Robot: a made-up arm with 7 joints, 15 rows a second.
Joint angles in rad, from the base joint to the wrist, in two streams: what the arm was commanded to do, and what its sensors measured. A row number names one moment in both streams.
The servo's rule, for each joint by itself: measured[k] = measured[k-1] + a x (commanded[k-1-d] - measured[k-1]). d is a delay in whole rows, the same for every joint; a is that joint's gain. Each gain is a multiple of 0.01, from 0.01 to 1. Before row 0 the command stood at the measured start. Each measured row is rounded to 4 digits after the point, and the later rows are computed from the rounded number. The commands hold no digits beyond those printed.
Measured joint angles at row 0:
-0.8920 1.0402 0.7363 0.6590 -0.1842 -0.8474 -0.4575
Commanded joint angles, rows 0 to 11:
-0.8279 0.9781 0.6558 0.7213 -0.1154 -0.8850 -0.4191
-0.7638 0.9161 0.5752 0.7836 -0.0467 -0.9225 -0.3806
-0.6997 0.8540 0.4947 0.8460 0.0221 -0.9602 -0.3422
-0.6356 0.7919 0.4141 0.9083 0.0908 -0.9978 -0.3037
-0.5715 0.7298 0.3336 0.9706 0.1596 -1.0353 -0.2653
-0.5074 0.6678 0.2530 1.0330 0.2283 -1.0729 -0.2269
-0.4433 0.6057 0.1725 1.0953 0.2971 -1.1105 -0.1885
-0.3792 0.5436 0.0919 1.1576 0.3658 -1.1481 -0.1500
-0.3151 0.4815 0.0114 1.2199 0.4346 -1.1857 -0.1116
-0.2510 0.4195 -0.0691 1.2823 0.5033 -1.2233 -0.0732
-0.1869 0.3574 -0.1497 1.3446 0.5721 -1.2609 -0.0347
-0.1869 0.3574 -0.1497 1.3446 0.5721 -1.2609 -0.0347
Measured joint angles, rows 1 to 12:
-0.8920 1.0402 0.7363 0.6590 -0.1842 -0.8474 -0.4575
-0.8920 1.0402 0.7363 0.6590 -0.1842 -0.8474 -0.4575
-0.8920 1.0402 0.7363 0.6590 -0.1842 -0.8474 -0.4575
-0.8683 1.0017 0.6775 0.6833 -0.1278 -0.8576 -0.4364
-0.8296 0.9486 0.6028 0.7224 -0.0613 -0.8751 -0.4057
-0.7815 0.8899 0.5239 0.7706 0.0071 -0.8981 -0.3708
-0.7275 0.8291 0.4437 0.8243 0.0757 -0.9250 -0.3339
-0.6698 0.7675 0.3633 0.8814 0.1445 -0.9548 -0.2962
-0.6097 0.7057 0.2828 0.9405 0.2132 -0.9867 -0.2581
-0.5481 0.6437 0.2023 1.0009 0.2820 -1.0201 -0.2198
-0.4856 0.5816 0.1217 1.0620 0.3507 -1.0547 -0.1814
-0.4225 0.5195 0.0412 1.1236 0.4195 -1.0901 -0.1430
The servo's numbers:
d 3
a 0.37 0.62 0.73 0.39 0.82 0.27 0.55

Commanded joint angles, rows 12 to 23:
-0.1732 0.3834 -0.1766 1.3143 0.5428 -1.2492 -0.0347
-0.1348 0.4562 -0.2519 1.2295 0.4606 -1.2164 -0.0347
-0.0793 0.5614 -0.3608 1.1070 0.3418 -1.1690 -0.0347
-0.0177 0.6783 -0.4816 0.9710 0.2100 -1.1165 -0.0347
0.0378 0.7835 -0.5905 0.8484 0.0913 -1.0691 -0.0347
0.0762 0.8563 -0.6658 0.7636 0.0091 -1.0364 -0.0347
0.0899 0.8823 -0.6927 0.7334 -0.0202 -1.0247 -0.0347
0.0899 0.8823 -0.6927 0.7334 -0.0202 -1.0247 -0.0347
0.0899 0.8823 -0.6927 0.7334 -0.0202 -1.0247 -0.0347
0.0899 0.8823 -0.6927 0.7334 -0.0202 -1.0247 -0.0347
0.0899 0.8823 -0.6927 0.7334 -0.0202 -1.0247 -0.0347
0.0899 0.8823 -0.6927 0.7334 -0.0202 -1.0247 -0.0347
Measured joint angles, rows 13 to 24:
-0.3590 0.4575 -0.0393 1.1855 0.4882 -1.1261 -0.1046
-0.2953 0.3954 -0.1199 1.2475 0.5570 -1.1625 -0.0662
-0.2552 0.3718 -0.1417 1.2854 0.5694 -1.1891 -0.0489
-0.2249 0.3790 -0.1672 1.2967 0.5476 -1.2053 -0.0411
-0.1916 0.4269 -0.2290 1.2705 0.4763 -1.2083 -0.0376
-0.1500 0.5103 -0.3252 1.2067 0.3660 -1.1977 -0.0360
-0.1010 0.6145 -0.4394 1.1148 0.2381 -1.1758 -0.0353
-0.0496 0.7193 -0.5497 1.0109 0.1177 -1.1470 -0.0350
-0.0031 0.8042 -0.6345 0.9145 0.0286 -1.1171 -0.0348
0.0313 0.8526 -0.6770 0.8439 -0.0114 -1.0922 -0.0347
0.0530 0.8710 -0.6885 0.8008 -0.0186 -1.0740 -0.0347
0.0667 0.8780 -0.6916 0.7745 -0.0199 -1.0607 -0.0347

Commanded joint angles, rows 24 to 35:
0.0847 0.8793 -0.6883 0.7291 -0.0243 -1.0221 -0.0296
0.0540 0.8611 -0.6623 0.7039 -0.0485 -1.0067 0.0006
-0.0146 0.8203 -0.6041 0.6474 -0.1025 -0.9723 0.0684
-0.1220 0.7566 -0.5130 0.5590 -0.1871 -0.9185 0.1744
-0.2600 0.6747 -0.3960 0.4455 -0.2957 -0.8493 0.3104
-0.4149 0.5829 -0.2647 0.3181 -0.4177 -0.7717 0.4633
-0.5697 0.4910 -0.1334 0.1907 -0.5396 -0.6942 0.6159
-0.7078 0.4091 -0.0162 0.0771 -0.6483 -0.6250 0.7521
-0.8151 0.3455 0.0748 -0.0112 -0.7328 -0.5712 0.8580
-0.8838 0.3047 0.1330 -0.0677 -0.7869 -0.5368 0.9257
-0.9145 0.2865 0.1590 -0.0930 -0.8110 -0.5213 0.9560
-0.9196 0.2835 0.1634 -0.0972 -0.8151 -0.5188 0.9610
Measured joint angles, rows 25 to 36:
0.0753 0.8807 -0.6924 0.7585 -0.0201 -1.0510 -0.0347
0.0807 0.8817 -0.6926 0.7487 -0.0202 -1.0439 -0.0347
0.0841 0.8821 -0.6927 0.7427 -0.0202 -1.0387 -0.0347
0.0843 0.8804 -0.6895 0.7374 -0.0236 -1.0342 -0.0319
0.0731 0.8684 -0.6696 0.7243 -0.0440 -1.0268 -0.0140
0.0407 0.8386 -0.6218 0.6943 -0.0920 -1.0121 0.0313
-0.0195 0.7878 -0.5424 0.6415 -0.1700 -0.9868 0.1100
-0.1085 0.7177 -0.4355 0.5651 -0.2731 -0.9497 0.2202
-0.2219 0.6341 -0.3108 0.4688 -0.3917 -0.9016 0.3539
-0.3506 0.5454 -0.1813 0.3603 -0.5130 -0.8456 0.4980
-0.4828 0.4609 -0.0608 0.2499 -0.6239 -0.7860 0.6378
-0.6058 0.3894 0.0382 0.1481 -0.7132 -0.7280 0.7589

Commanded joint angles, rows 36 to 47:
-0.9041 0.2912 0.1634 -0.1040 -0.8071 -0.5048 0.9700
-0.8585 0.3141 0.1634 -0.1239 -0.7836 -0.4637 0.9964
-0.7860 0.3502 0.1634 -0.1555 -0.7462 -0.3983 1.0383
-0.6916 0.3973 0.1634 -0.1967 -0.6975 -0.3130 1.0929
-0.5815 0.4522 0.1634 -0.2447 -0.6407 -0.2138 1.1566
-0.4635 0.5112 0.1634 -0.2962 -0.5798 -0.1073 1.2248
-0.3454 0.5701 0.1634 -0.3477 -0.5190 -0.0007 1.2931
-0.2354 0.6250 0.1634 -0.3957 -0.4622 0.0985 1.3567
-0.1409 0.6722 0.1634 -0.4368 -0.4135 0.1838 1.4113
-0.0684 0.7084 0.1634 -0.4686 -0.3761 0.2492 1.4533
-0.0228 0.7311 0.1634 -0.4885 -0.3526 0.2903 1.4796
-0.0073 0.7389 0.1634 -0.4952 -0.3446 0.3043 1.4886
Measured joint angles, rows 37 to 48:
-0.7087 0.3369 0.1074 0.0639 -0.7736 -0.6764 0.8506
-0.7848 0.3057 0.1451 0.0027 -0.8043 -0.6345 0.9086
-0.8347 0.2919 0.1585 -0.0363 -0.8132 -0.6033 0.9374
-0.8604 0.2915 0.1621 -0.0627 -0.8082 -0.5767 0.9553
-0.8597 0.3055 0.1630 -0.0866 -0.7880 -0.5462 0.9779
-0.8324 0.3332 0.1633 -0.1135 -0.7537 -0.5063 1.0111
-0.7803 0.3729 0.1634 -0.1459 -0.7076 -0.4541 1.0561
-0.7067 0.4221 0.1634 -0.1844 -0.6527 -0.3892 1.1114
-0.6167 0.4773 0.1634 -0.2280 -0.5929 -0.3131 1.1738
-0.5163 0.5348 0.1634 -0.2747 -0.5323 -0.2288 1.2394
-0.4124 0.5907 0.1634 -0.3219 -0.4748 -0.1404 1.3039
-0.3119 0.6412 0.1634 -0.3667 -0.4245 -0.0529 1.3630

